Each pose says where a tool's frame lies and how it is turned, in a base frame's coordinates. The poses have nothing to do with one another.
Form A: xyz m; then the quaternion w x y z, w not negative.
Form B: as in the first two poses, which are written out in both.
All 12 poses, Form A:
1: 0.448 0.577 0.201 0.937 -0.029 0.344 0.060
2: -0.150 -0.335 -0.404 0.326 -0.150 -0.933 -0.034
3: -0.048 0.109 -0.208 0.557 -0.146 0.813 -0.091
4: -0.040 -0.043 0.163 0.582 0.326 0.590 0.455
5: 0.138 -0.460 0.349 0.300 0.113 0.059 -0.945
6: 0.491 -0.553 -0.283 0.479 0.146 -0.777 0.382
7: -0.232 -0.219 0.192 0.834 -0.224 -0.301 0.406
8: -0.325 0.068 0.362 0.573 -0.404 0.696 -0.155
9: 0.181 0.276 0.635 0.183 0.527 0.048 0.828
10: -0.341 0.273 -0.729 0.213 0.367 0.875 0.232
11: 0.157 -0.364 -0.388 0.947 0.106 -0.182 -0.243
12: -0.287 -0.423 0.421 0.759 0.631 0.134 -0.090
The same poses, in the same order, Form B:
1: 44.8 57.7 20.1 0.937 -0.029 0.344 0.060
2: -15.0 -33.5 -40.4 0.326 -0.150 -0.933 -0.034
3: -4.8 10.9 -20.8 0.557 -0.146 0.813 -0.091
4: -4.0 -4.3 16.3 0.582 0.326 0.590 0.455
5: 13.8 -46.0 34.9 0.300 0.113 0.059 -0.945
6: 49.1 -55.3 -28.3 0.479 0.146 -0.777 0.382
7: -23.2 -21.9 19.2 0.834 -0.224 -0.301 0.406
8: -32.5 6.8 36.2 0.573 -0.404 0.696 -0.155
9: 18.1 27.6 63.5 0.183 0.527 0.048 0.828
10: -34.1 27.3 -72.9 0.213 0.367 0.875 0.232
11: 15.7 -36.4 -38.8 0.947 0.106 -0.182 -0.243
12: -28.7 -42.3 42.1 0.759 0.631 0.134 -0.090
